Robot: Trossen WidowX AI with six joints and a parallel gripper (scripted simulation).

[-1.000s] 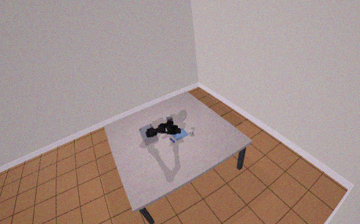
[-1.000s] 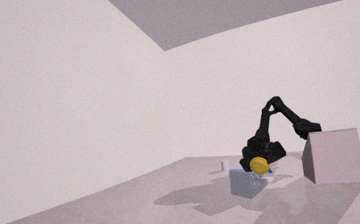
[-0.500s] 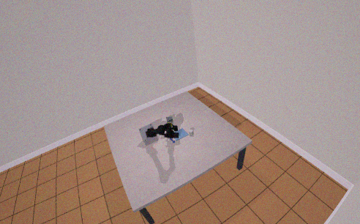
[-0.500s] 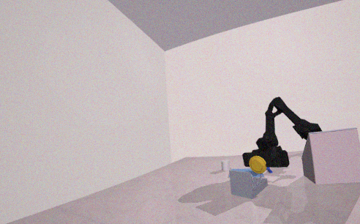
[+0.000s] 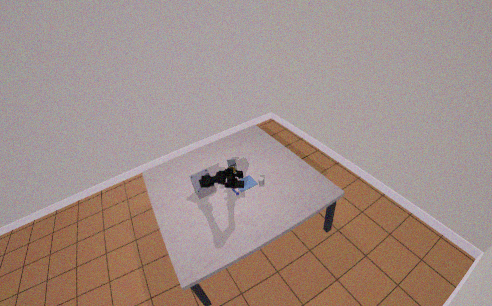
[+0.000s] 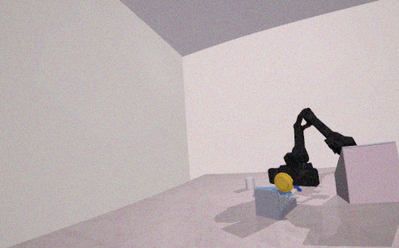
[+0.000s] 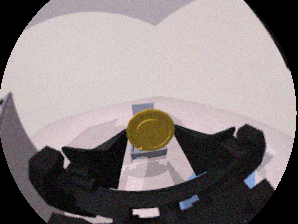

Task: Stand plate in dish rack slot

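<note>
Now: gripper tip 6 cm to the right of the dish rack, 5 cm above it and 2 cm short of it. From my gripper tip the other things lie so: yellow plate: 1 cm to the right; white cup: 21 cm to the right, 16 cm ahead, 4 cm below; light blue mat: 14 cm to the right, 7 cm below, 5 cm ahead.
</note>
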